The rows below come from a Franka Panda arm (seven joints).
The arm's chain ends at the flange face. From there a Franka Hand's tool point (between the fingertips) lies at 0.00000 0.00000 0.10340 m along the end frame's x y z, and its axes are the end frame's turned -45 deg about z.
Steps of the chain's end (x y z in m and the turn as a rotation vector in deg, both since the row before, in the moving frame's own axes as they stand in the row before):
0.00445, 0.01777, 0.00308, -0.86, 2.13, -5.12
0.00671, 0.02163, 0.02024, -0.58, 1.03, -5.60
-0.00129, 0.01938, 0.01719, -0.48, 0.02, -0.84
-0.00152, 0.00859, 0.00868, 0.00, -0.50, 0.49
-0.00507, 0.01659, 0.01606, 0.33, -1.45, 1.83
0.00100, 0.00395, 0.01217, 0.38, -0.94, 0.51
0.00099, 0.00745, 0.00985, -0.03, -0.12, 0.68
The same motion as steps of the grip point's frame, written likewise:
-0.00763, 0.01945, 0.00300, -2.11, 0.90, -5.12
-0.00988, 0.02206, 0.02022, -1.14, 0.32, -5.60
-0.01520, 0.01343, 0.01719, -0.35, -0.33, -0.84
-0.00778, 0.00436, 0.00868, 0.35, -0.35, 0.49
-0.01671, 0.00585, 0.01603, 1.26, -0.79, 1.83
-0.00279, 0.00181, 0.01215, 0.93, -0.40, 0.51
-0.00476, 0.00585, 0.00985, 0.06, -0.11, 0.68

